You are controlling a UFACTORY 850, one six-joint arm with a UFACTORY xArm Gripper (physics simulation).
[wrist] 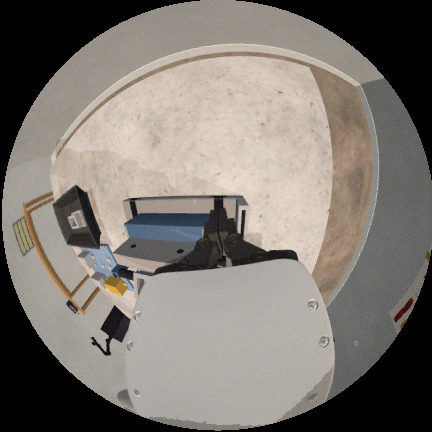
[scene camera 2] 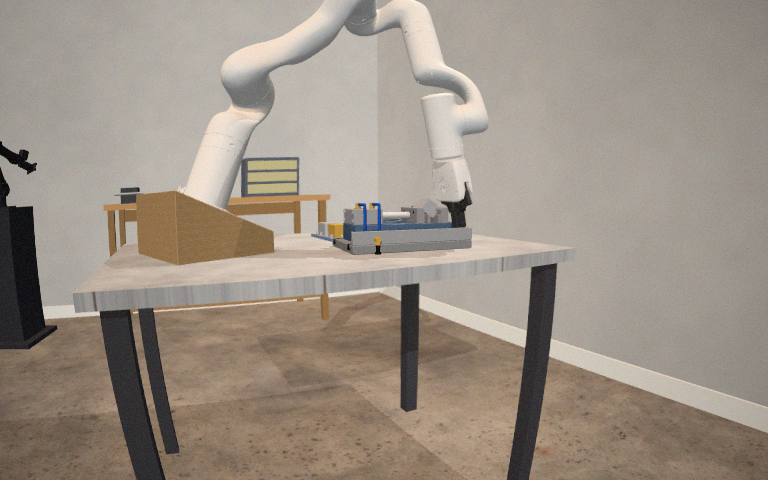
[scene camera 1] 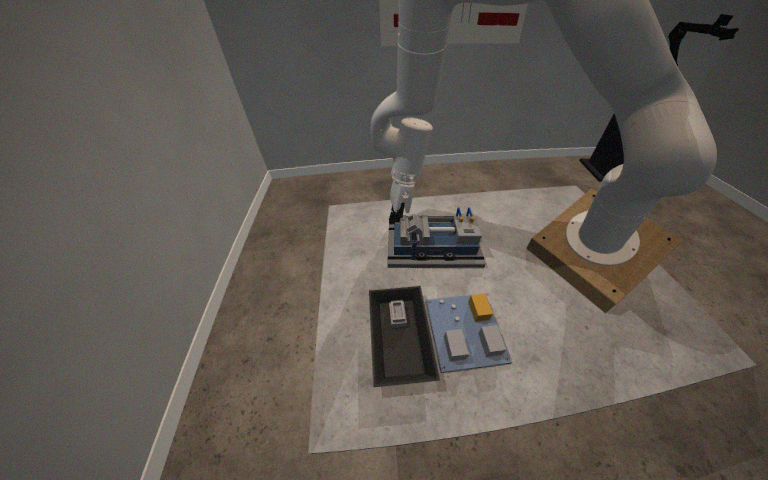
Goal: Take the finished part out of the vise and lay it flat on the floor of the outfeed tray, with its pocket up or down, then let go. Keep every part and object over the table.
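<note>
The vise [scene camera 1: 436, 249] [scene camera 2: 396, 226] [wrist: 167, 227] stands on the table, with a blue body and grey jaws. A tilted grey piece [scene camera 1: 415, 227] [scene camera 2: 431, 207] shows at its jaws; I cannot tell whether it is a part or belongs to the vise. A light grey block [scene camera 1: 398, 312] [wrist: 76, 220] lies flat, pocket up, in the dark outfeed tray [scene camera 1: 372, 339] [wrist: 90, 220], near one end. My gripper [scene camera 1: 395, 219] [scene camera 2: 458, 221] [wrist: 220, 219] is shut and empty, fingers down low at the vise's jaw end, at its back corner in scene view 1. Contact cannot be told.
A blue plate [scene camera 1: 475, 362] [wrist: 106, 255] beside the tray carries two grey blocks [scene camera 1: 456, 344] [scene camera 1: 492, 339] and a yellow block [scene camera 1: 480, 307] [scene camera 2: 335, 230] [wrist: 116, 285]. Blue rods [scene camera 1: 464, 212] [scene camera 2: 370, 217] rise at the vise's other end. The wooden arm base [scene camera 1: 557, 266] [scene camera 2: 198, 237] stands beyond that end.
</note>
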